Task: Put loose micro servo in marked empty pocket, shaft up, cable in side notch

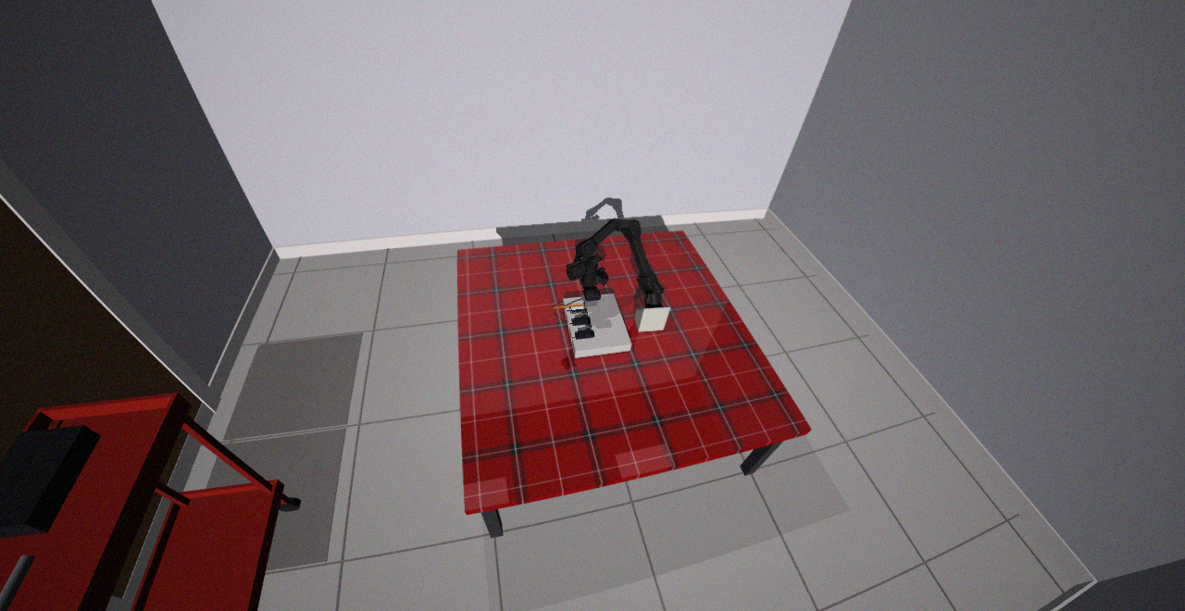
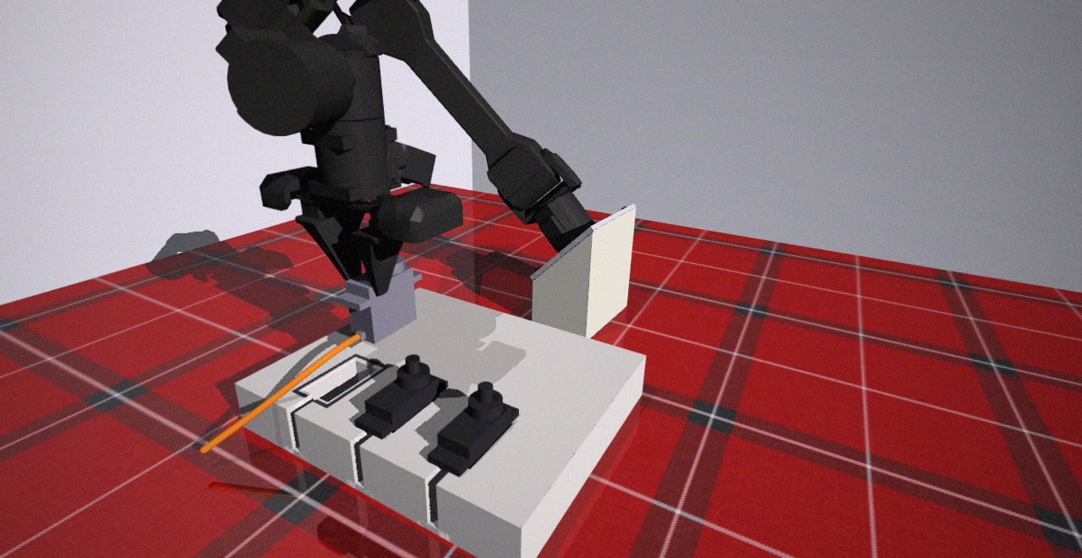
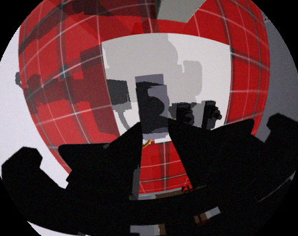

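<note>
Right now the white deck is 10 cm below my gripper tip, 8 cm behind it and 7 cm to the left of it.
</note>
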